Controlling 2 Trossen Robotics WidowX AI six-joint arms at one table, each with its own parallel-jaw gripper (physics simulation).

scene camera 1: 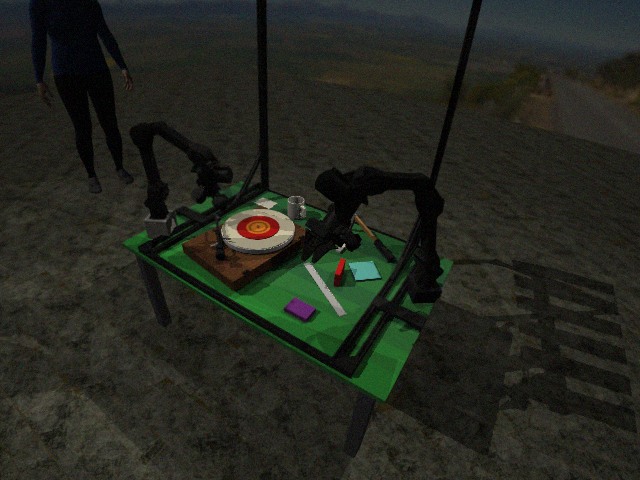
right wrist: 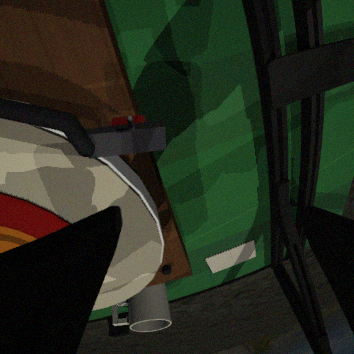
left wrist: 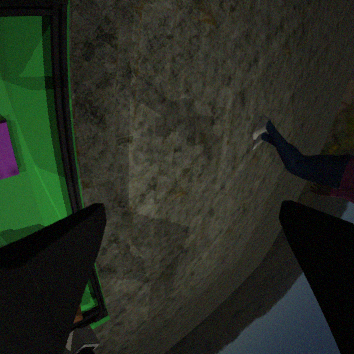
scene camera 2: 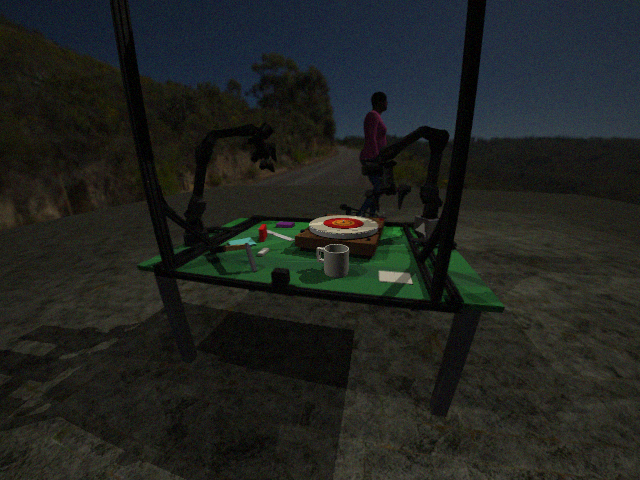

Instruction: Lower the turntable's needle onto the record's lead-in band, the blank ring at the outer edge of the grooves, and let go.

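Where they show: left gripper, fingertip midpoint: (scene camera 1: 308, 261) (left wrist: 194, 211) (scene camera 2: 275, 166); right gripper, fingertip midpoint: (right wrist: 214, 216) (scene camera 2: 388, 211); left arm's base at its link origin: (scene camera 1: 424, 282) (scene camera 2: 195, 230); right arm's base at its link origin: (scene camera 1: 159, 215) (left wrist: 83, 351) (scene camera 2: 429, 217).
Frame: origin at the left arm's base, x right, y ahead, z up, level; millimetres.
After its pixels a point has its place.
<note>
The turntable has a brown wooden base (scene camera 1: 235, 273) @[y 683, x 64, z 9 mm] (scene camera 2: 310, 243) @[y 434, x 367, z -15 mm] (right wrist: 55, 40) @[y 804, x 307, z 9 mm] and a cream record (scene camera 1: 286, 227) @[y 496, x 316, z 35 mm] (scene camera 2: 317, 227) @[y 482, x 330, z 35 mm] (right wrist: 75, 170) @[y 740, x 350, z 35 mm] with a red and orange label. The black tonearm (scene camera 1: 219, 240) @[y 750, x 191, z 62 mm] (right wrist: 40, 112) @[y 782, x 326, z 61 mm] ends in a dark headshell (right wrist: 130, 140) @[y 785, x 369, z 57 mm], which reaches past the record's edge in the right wrist view; the needle tip is hidden. My right gripper (scene camera 1: 209, 198) @[y 782, x 412, z 90 mm] (scene camera 2: 386, 192) (right wrist: 214, 216) @[y 782, x 412, z 90 mm] is open and empty above the turntable's headshell side, apart from the headshell. My left gripper (scene camera 1: 333, 249) (scene camera 2: 264, 164) @[y 455, x -193, z 270 mm] (left wrist: 194, 211) @[y 455, x -193, z 270 mm] is open and empty, high above the table beside the turntable.
A mug (scene camera 1: 295, 206) @[y 449, x 518, z 17 mm] (scene camera 2: 337, 260) @[y 428, x 595, z 5 mm] (right wrist: 149, 310) @[y 481, x 540, z 13 mm] and white card (scene camera 1: 266, 203) @[y 589, x 671, z -53 mm] (scene camera 2: 395, 277) @[y 591, x 680, z -53 mm] (right wrist: 231, 256) @[y 596, x 672, z -54 mm] lie near the turntable. A purple block (scene camera 1: 299, 308) @[y 462, x -68, z -38 mm] (left wrist: 7, 150) @[y 474, x -82, z -38 mm], red block (scene camera 1: 339, 272) @[y 309, x 64, z 4 mm], teal square (scene camera 1: 364, 270) @[y 194, x 128, z -47 mm] and white strip (scene camera 1: 324, 289) @[y 364, x 36, z -54 mm] lie on the table. Black frame posts rise at its edge.
</note>
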